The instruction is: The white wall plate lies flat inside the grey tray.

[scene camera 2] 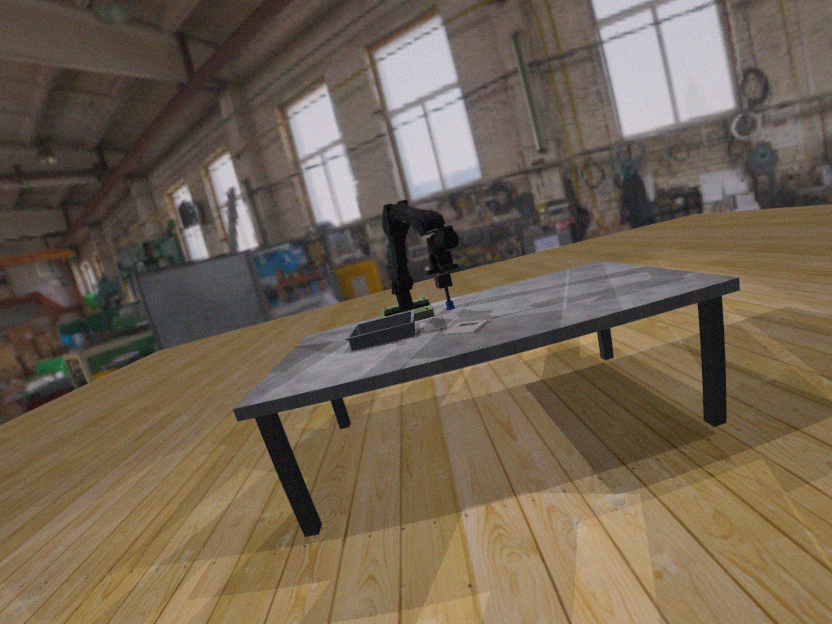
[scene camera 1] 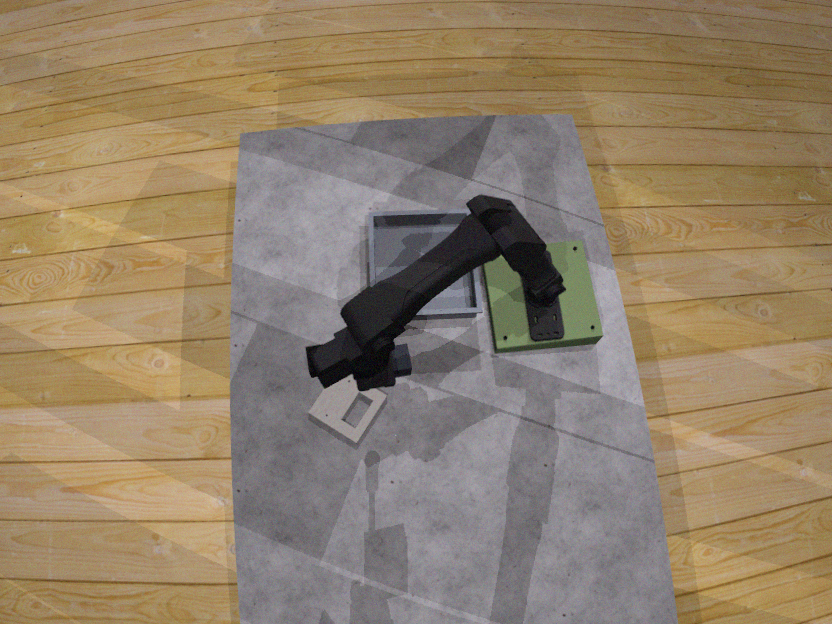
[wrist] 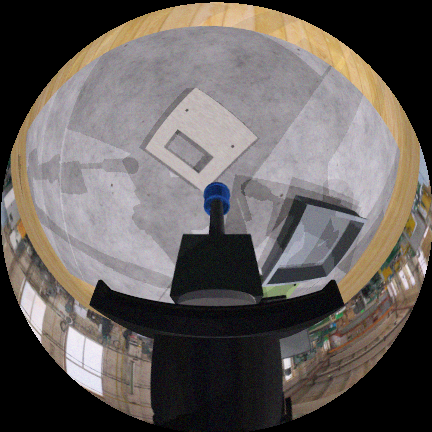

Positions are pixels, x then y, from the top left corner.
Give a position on a grey tray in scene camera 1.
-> At 397, 239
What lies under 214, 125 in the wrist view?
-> A white wall plate.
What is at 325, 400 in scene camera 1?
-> A white wall plate.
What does my suction cup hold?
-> Nothing.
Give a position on my suction cup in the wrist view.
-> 216, 188
